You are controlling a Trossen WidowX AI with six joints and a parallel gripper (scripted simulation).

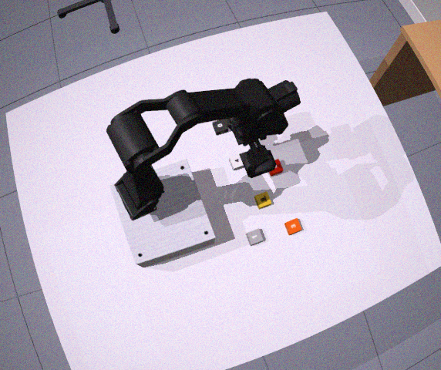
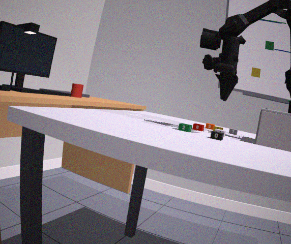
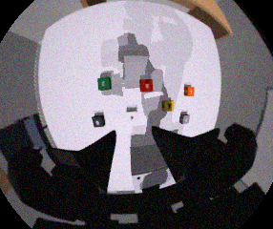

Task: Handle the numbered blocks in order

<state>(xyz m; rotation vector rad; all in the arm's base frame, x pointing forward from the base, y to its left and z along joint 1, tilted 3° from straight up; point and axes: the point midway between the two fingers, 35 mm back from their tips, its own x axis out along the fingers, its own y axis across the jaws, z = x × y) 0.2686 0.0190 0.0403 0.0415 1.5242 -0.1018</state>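
My gripper tip is now 70 mm short of the red block, 50 mm to the left of it and 100 mm above it. Round my gripper tip: white block: 10 mm behind, 100 mm below; green block: 100 mm ahead, 60 mm to the left, 100 mm below; black block: 100 mm to the left, 100 mm below.
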